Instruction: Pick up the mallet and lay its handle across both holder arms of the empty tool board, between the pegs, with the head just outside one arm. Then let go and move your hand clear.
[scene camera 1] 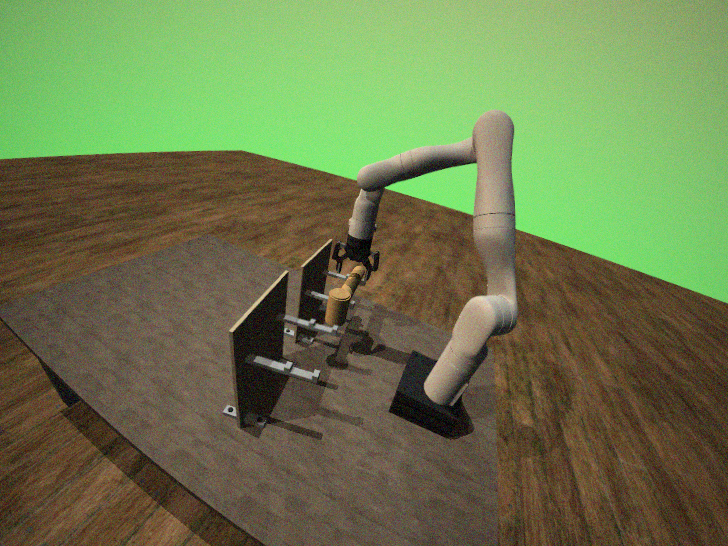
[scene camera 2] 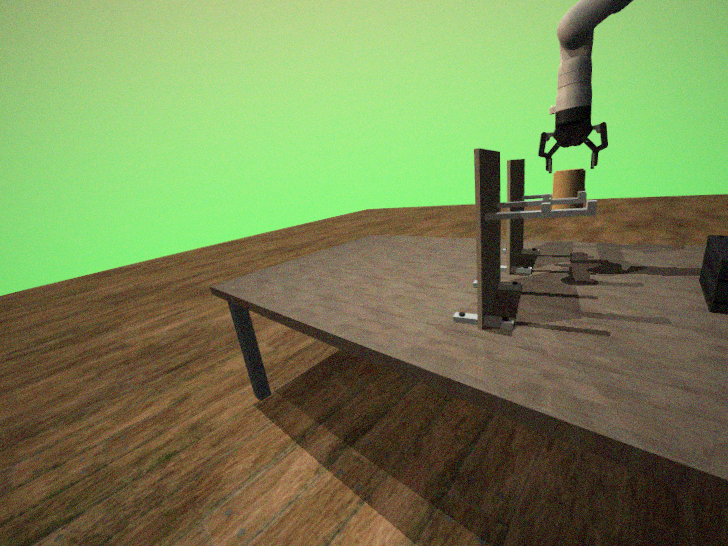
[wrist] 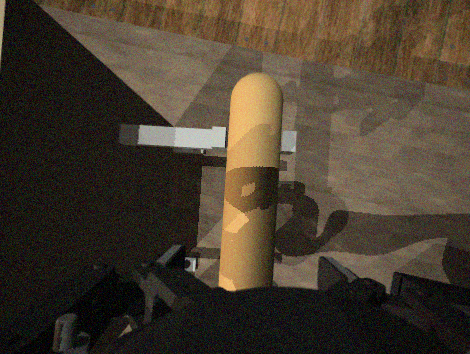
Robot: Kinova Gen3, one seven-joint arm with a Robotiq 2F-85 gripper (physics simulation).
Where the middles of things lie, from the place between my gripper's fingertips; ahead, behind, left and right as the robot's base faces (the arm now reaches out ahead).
My hand is 4 cm above the mallet (scene camera 1: 339, 298), 1 cm to the right of it and 1 cm past it.
